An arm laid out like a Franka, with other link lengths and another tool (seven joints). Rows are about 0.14 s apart.
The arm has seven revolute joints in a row. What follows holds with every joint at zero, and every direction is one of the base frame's. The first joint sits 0.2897 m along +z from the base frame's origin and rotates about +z. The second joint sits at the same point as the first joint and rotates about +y. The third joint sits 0.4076 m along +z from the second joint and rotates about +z. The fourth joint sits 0.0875 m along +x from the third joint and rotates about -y. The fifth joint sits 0.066 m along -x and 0.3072 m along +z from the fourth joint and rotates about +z. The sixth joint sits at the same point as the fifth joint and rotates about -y. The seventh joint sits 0.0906 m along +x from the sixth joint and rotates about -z. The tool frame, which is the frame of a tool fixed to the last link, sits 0.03 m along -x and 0.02 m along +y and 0.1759 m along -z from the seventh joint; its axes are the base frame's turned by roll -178.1, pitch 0 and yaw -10.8 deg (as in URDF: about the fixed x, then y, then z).
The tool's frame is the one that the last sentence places.
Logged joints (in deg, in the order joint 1, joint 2, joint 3, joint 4, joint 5, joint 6, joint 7), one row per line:
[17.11, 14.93, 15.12, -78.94, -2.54, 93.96, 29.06]
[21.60, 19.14, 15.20, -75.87, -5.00, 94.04, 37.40]
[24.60, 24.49, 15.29, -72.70, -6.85, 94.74, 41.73]
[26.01, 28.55, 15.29, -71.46, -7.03, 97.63, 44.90]
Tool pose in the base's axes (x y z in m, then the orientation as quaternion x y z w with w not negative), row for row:
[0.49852, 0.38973, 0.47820, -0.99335, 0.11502, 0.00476, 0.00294]
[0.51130, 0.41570, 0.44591, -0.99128, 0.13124, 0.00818, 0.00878]
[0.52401, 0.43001, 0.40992, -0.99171, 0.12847, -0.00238, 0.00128]
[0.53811, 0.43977, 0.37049, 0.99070, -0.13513, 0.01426, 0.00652]
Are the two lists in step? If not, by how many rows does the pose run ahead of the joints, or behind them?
The pose runs 2 rows ahead of the joints: the pose in row i belongs to the joints in row i + 2.
